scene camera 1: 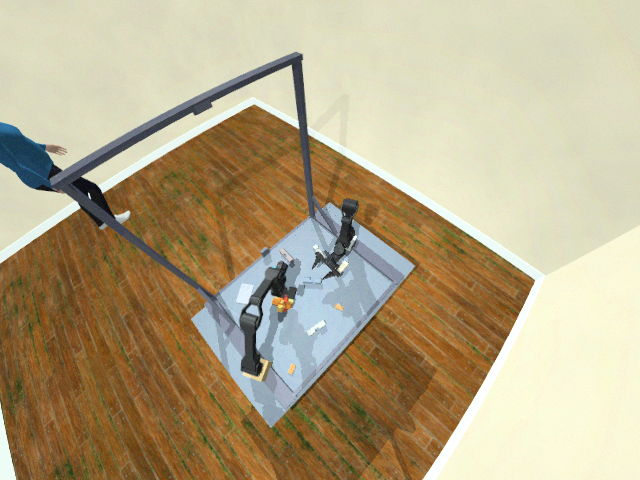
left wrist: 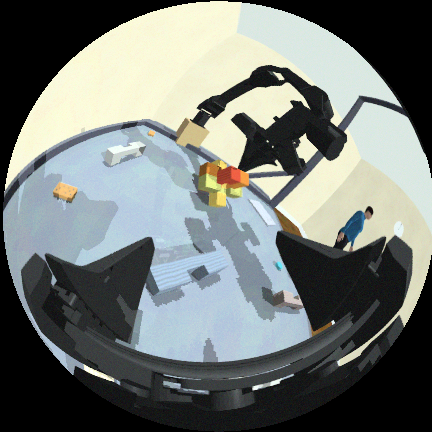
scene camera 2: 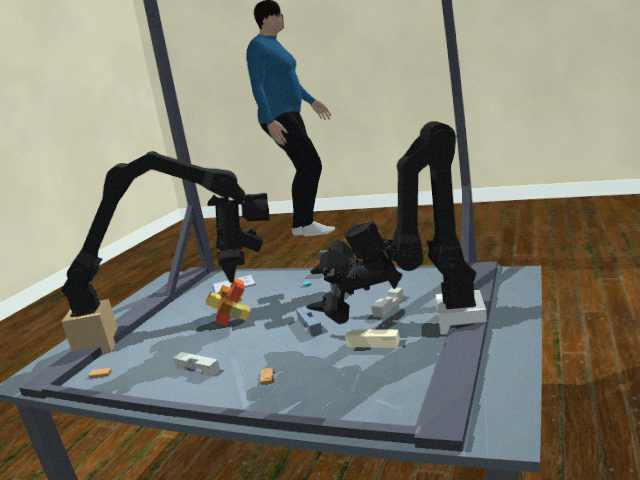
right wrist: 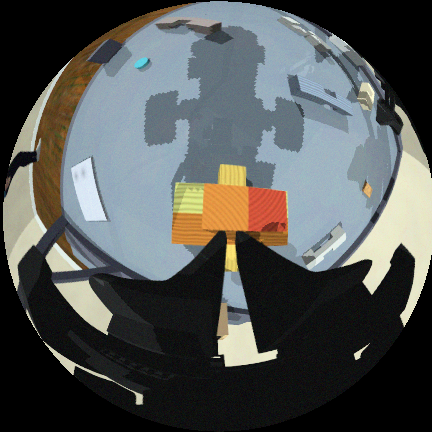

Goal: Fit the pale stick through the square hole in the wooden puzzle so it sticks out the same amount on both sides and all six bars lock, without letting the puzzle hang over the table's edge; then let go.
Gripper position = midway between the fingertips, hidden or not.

My left gripper (scene camera 2: 309, 289) is open, holding nothing. Also in view: a pale stick (scene camera 2: 354, 338). Also in view: my right gripper (scene camera 2: 231, 281), a raised rim (scene camera 2: 443, 425) and a gantry frame (scene camera 2: 468, 242).
My left gripper is seen too in the left wrist view (left wrist: 214, 241) and in the right wrist view (right wrist: 379, 102). My right gripper is seen too in the left wrist view (left wrist: 239, 170) and in the right wrist view (right wrist: 229, 236). The raised rim also shows in the left wrist view (left wrist: 37, 161) and in the right wrist view (right wrist: 90, 252).
